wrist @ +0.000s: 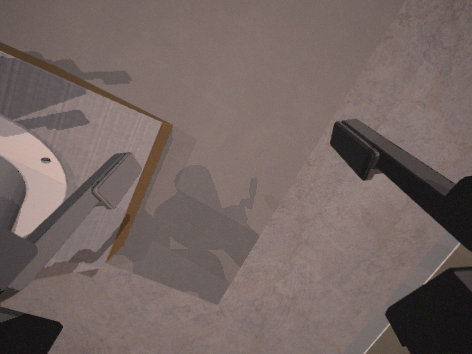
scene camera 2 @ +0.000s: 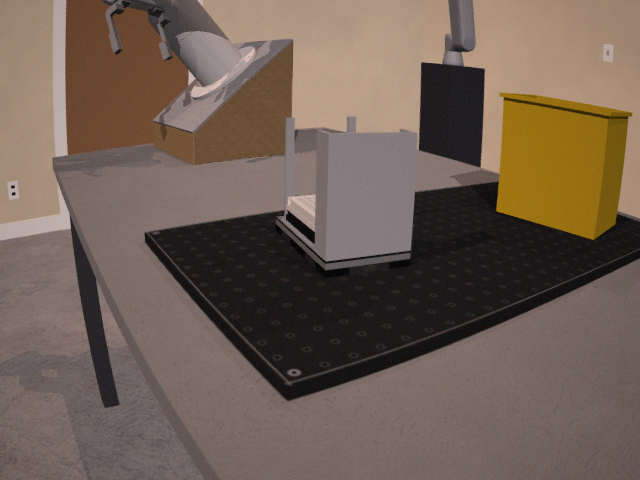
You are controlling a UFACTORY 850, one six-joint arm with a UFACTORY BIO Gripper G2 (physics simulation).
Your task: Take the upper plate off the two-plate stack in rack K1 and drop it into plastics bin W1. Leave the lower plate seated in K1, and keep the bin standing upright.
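Note:
Rack K1 [scene camera 2: 367, 196], grey with a tall panel and thin corner posts, stands on the black perforated board. Part of a whitish plate stack [scene camera 2: 302, 207] shows low inside it at the left; the panel hides the rest, and I cannot tell the upper and lower plates apart. A tall yellow bin [scene camera 2: 550, 165], the one bin I see and so likely W1, stands upright at the right; its inside is hidden. My gripper [scene camera 2: 142, 54] [wrist: 236, 165] is wide open and empty, high at the back left beside its own base, far from rack and bin. Rack and bin do not show in the wrist view.
The black board [scene camera 2: 248, 304] lies on the grey table [scene camera 2: 413, 428]. My arm's wedge-shaped pedestal [scene camera 2: 242, 118] [wrist: 142, 192] stands at the back left, close to the gripper in the wrist view. A dark panel [scene camera 2: 451, 113] with another arm part [scene camera 2: 461, 25] above it stands behind the table.

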